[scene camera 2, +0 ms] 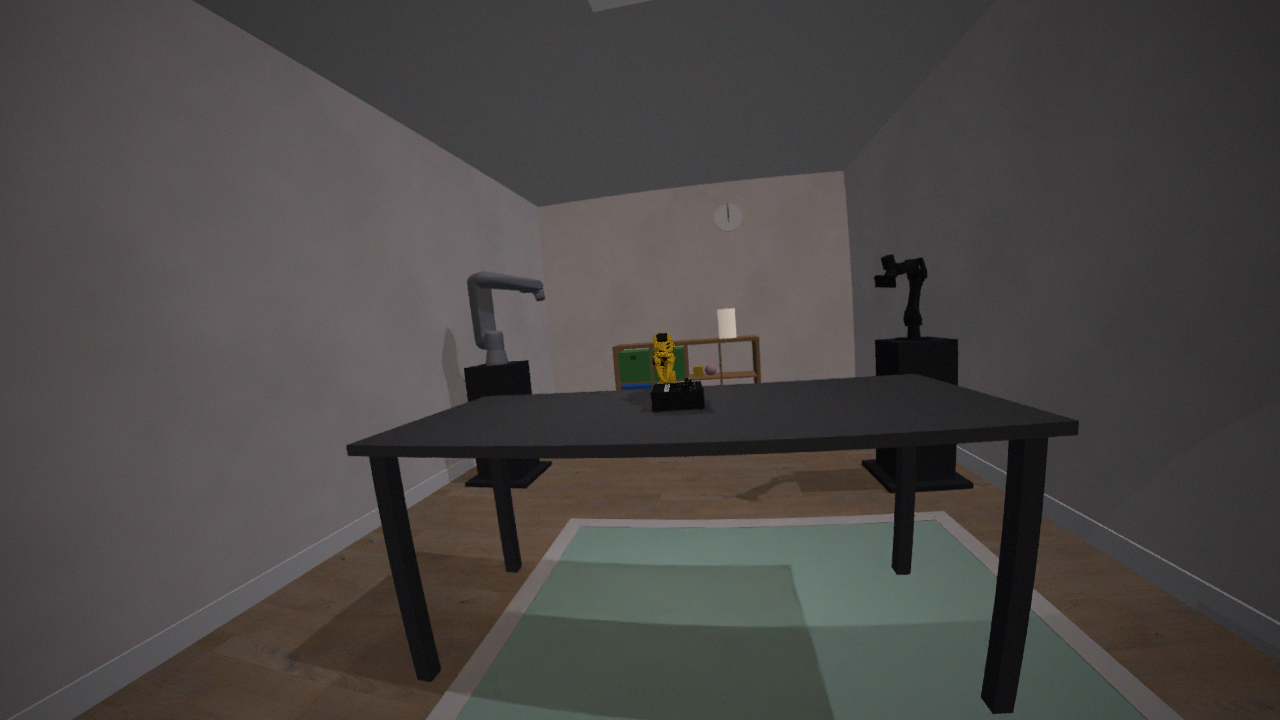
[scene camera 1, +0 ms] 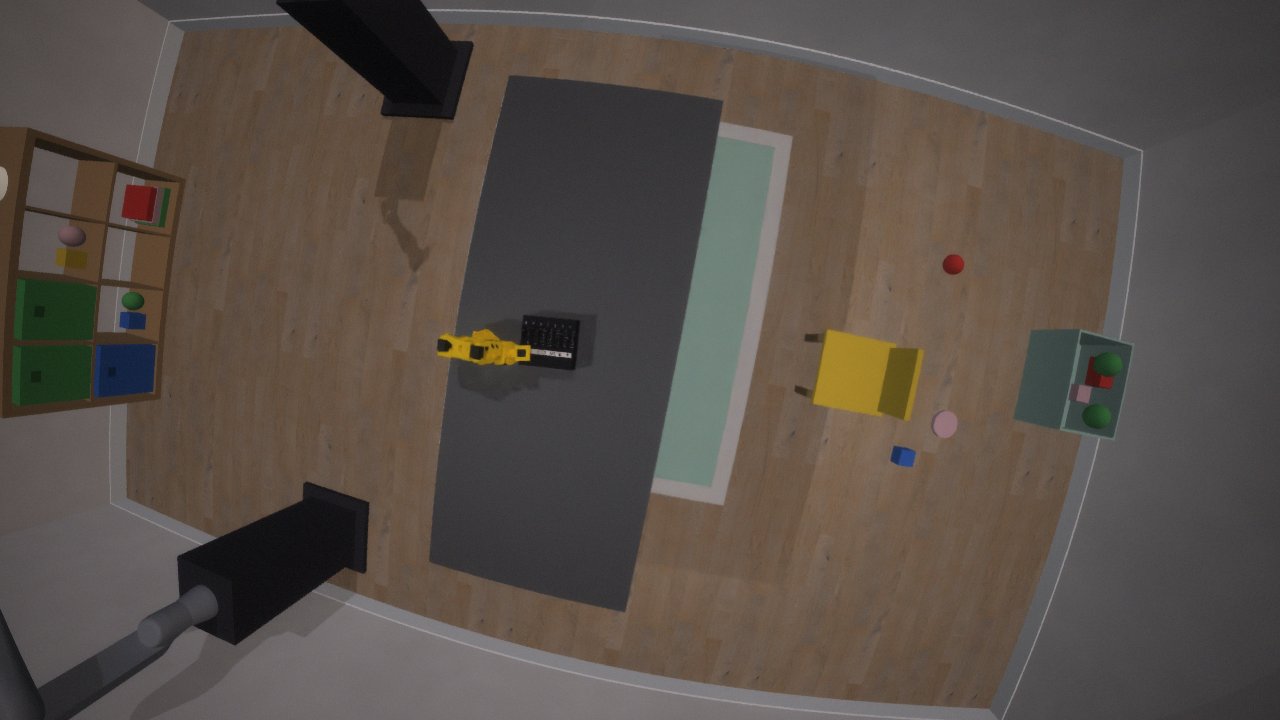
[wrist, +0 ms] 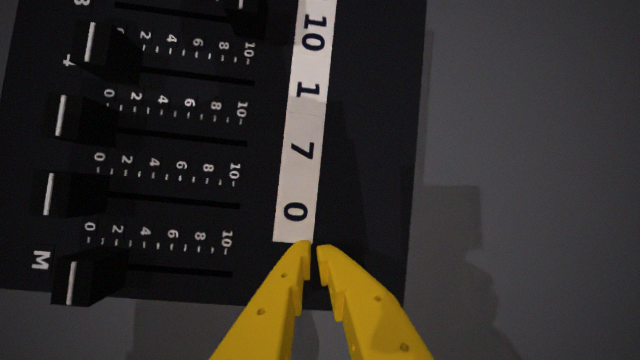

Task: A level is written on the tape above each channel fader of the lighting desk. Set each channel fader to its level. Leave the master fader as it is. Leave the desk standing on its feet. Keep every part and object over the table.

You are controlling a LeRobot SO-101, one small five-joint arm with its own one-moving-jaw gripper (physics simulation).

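Frame: origin at the arm's base, x ahead, y left, z up, level; metres.
Seen in the pictures: hand, tool point: (scene camera 2: 665, 382) (wrist: 310, 254); arm's base, link origin: (scene camera 1: 490, 348).
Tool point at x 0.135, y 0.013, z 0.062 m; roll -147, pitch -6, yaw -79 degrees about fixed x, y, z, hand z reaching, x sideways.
Offsets run from my tool point to a thing's top centre. "pt": to the spot under its first point. Level surfaces: height alone.
The black lighting desk {dx +0.056, dy +0.041, dz +0.006 m} (scene camera 1: 561, 362) (scene camera 2: 677, 400) (wrist: 375, 165) stands upright on the table. In the wrist view its white tape {dx +0.067, dy +0.011, dz -0.007 m} (wrist: 305, 117) reads 10, 1, 7 and 0 from top to bottom. The fader in line with 10 {pt dx +0.070, dy +0.033, dz +0.004 m} (wrist: 246, 17) is near the scale's high end. The fader in line with 1 {dx +0.051, dy +0.073, dz +0.006 m} (wrist: 92, 42) is slightly up from the low end. The faders in line with 7 {dx +0.029, dy +0.076, dz +0.006 m} (wrist: 62, 116) and 0 {dx +0.007, dy +0.074, dz +0.006 m} (wrist: 50, 194) are at the low end. The master fader {dx -0.016, dy +0.064, dz +0.006 m} (wrist: 75, 282) is low on its track. My yellow gripper (scene camera 1: 528, 353) (scene camera 2: 668, 380) (wrist: 314, 246) is shut and empty, over the desk beside the tape's 0 end.
The dark table {dz -0.062 m} (scene camera 1: 590, 197) (scene camera 2: 805, 416) bears the desk and my arm (scene camera 1: 483, 348) (scene camera 2: 663, 353). A yellow chair (scene camera 1: 854, 371) and a pale green rug (scene camera 1: 729, 295) (scene camera 2: 662, 626) are on the floor. The other desk channels lie outside the wrist view.
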